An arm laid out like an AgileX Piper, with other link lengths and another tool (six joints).
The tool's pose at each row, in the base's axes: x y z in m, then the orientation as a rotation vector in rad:
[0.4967 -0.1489 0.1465 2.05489 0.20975 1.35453]
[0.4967 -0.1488 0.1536 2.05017 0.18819 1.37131]
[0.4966 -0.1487 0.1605 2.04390 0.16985 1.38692]
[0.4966 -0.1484 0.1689 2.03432 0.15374 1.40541]
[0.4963 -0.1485 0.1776 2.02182 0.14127 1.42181]
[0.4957 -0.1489 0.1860 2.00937 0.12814 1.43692]
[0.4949 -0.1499 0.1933 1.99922 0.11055 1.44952]
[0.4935 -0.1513 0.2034 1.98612 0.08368 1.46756]
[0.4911 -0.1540 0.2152 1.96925 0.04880 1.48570]
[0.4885 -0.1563 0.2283 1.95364 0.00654 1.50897]
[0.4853 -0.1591 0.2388 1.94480 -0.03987 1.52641]
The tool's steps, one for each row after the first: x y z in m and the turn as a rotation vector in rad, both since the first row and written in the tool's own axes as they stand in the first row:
[0.0054 0.0042 -0.0018 -0.00850 0.00674 0.01835]
[0.0107 0.0083 -0.0036 -0.01692 0.01410 0.03378]
[0.0172 0.0131 -0.0058 -0.02590 0.02501 0.04810]
[0.0237 0.0185 -0.0082 -0.03600 0.03656 0.05830]
[0.0296 0.0239 -0.0106 -0.04660 0.04714 0.06838]
[0.0343 0.0293 -0.0127 -0.05800 0.05421 0.08083]
[0.0407 0.0367 -0.0158 -0.07368 0.06343 0.10036]
[0.0473 0.0464 -0.0196 -0.09522 0.07208 0.12353]
[0.0551 0.0566 -0.0241 -0.11661 0.08171 0.15442]
[0.0603 0.0657 -0.0282 -0.13576 0.08423 0.18783]

